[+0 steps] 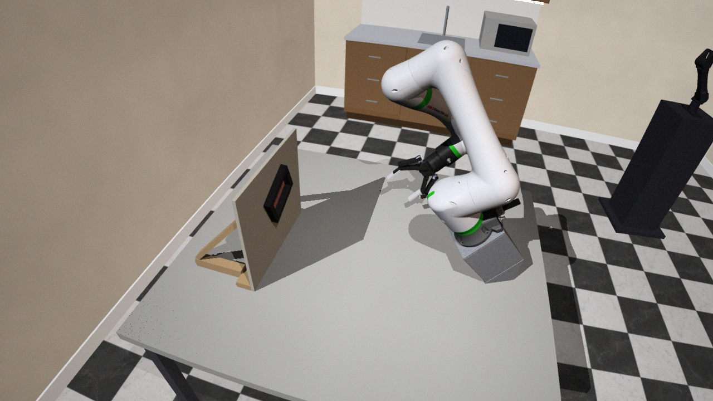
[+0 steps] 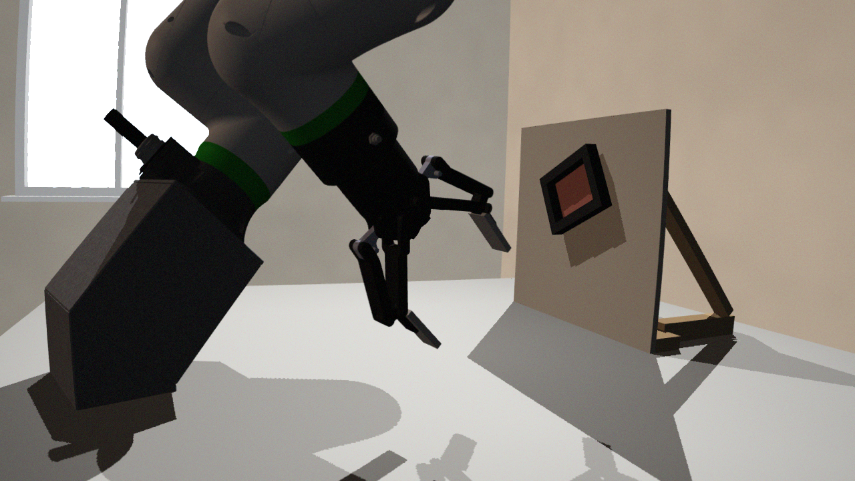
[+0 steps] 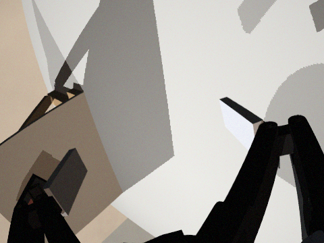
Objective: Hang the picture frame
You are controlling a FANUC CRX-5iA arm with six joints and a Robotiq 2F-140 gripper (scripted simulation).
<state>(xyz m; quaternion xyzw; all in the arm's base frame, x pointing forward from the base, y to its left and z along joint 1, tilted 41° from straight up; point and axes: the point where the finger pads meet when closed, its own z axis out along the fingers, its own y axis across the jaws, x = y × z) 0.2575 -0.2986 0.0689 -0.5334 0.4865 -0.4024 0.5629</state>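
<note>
The black picture frame lies 440 mm ahead of my hand, 300 mm to the left of it and 120 mm above it. Also, from my hand: tan board (450 mm ahead, 300 mm to the left, 60 mm above).
</note>
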